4 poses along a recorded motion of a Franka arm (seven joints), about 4.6 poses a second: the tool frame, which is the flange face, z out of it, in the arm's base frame.
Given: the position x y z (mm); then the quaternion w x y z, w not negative.
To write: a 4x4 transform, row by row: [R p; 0 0 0 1], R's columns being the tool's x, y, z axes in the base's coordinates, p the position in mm. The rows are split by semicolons. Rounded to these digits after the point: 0 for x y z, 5 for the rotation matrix.
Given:
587 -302 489 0.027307 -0.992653 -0.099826 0.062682
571 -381 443 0.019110 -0.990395 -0.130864 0.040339
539 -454 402 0.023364 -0.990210 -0.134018 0.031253
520 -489 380 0.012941 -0.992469 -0.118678 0.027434
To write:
0.97221 0.19476 -0.12989 587; 0.20161 -0.97858 0.04170 -302; -0.11899 -0.06673 -0.99065 489; 0 0 0 1
0.96249 0.25767 -0.08490 571; 0.26076 -0.96502 0.02730 -381; -0.07490 -0.04841 -0.99602 443; 0 0 0 1
0.96212 0.26395 -0.06816 539; 0.26687 -0.96299 0.03789 -454; -0.05563 -0.05465 -0.99695 402; 0 0 0 1
0.97033 0.23486 -0.05753 520; 0.23628 -0.97150 0.01918 -489; -0.05138 -0.03220 -0.99816 380; 0 0 0 1

